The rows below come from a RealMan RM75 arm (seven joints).
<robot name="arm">
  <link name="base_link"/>
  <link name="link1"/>
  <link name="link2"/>
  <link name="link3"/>
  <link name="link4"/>
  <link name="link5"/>
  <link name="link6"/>
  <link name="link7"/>
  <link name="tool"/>
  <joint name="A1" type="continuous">
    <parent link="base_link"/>
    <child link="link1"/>
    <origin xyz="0 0 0.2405"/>
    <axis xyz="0 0 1"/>
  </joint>
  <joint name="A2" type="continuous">
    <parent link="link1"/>
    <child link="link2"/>
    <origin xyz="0 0 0"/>
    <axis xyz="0 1 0"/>
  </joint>
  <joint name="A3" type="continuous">
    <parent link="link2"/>
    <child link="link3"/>
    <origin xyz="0 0 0.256"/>
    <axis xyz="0 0 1"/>
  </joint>
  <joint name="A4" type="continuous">
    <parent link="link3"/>
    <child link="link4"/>
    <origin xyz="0 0 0"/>
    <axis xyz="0 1 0"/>
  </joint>
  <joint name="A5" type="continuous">
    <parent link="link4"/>
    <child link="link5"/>
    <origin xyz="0 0 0.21"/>
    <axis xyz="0 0 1"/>
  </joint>
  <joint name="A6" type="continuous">
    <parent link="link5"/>
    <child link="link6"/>
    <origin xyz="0 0 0"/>
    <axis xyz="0 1 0"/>
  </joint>
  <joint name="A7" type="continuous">
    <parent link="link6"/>
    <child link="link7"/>
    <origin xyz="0 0 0.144"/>
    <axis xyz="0 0 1"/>
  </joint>
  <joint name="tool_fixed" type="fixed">
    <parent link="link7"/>
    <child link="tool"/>
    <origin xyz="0 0 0"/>
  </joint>
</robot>
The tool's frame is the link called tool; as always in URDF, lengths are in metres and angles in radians. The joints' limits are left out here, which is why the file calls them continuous.
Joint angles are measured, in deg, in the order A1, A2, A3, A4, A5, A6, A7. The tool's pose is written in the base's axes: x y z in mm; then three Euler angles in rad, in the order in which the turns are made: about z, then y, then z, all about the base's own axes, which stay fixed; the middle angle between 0 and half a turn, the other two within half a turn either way. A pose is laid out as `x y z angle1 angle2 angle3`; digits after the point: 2 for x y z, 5 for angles.
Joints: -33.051, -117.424, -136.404, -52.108, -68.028, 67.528, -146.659
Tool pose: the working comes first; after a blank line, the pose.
Where each joint sits with the arm in this pose, in the base's axes (m; each line is computed from the numbers above, not from the rounded line before):
A1: 0.0000 0.0000 0.2405
A2: 0.0000 0.0000 0.2405
A3: -0.1905 0.1239 0.1226
A4: -0.1905 0.1239 0.1226
A5: -0.2704 0.3123 0.1697
A6: -0.2704 0.3123 0.1697
A7: -0.2420 0.4110 0.0688
the tool: -0.2420 0.4110 0.0688

-241.98 410.99 68.79 2.99624 2.34746 1.29014
